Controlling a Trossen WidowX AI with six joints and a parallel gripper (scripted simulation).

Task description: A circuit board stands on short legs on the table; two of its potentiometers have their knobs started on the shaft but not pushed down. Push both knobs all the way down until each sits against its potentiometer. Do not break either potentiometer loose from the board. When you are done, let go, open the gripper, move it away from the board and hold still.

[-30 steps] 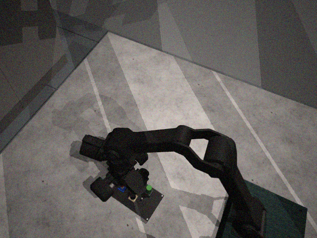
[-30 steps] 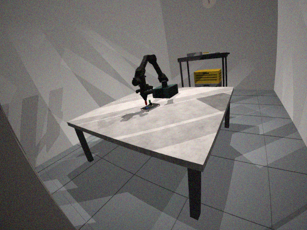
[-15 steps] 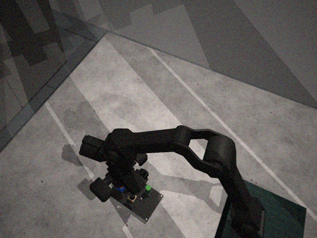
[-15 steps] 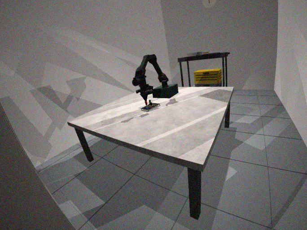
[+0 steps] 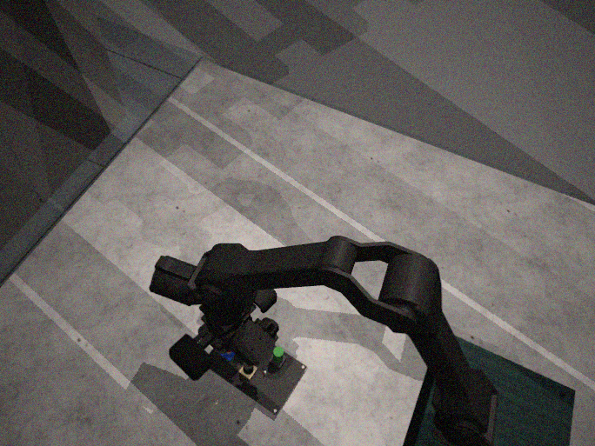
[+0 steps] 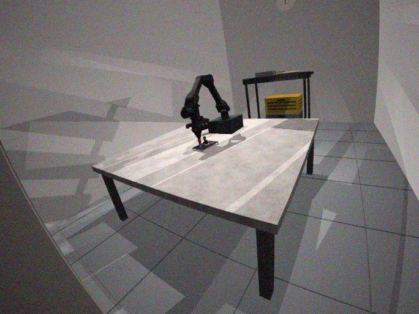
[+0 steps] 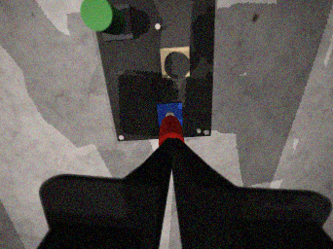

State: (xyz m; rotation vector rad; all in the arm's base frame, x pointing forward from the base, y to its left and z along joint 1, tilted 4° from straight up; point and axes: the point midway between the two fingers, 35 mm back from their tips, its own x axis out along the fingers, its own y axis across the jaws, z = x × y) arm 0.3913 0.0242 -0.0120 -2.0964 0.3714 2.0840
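Now: the green knob 90 mm behind my gripper tip, 30 mm to the right of it and 30 mm below it. Also, from my gripper tip: red knob (10 mm below).
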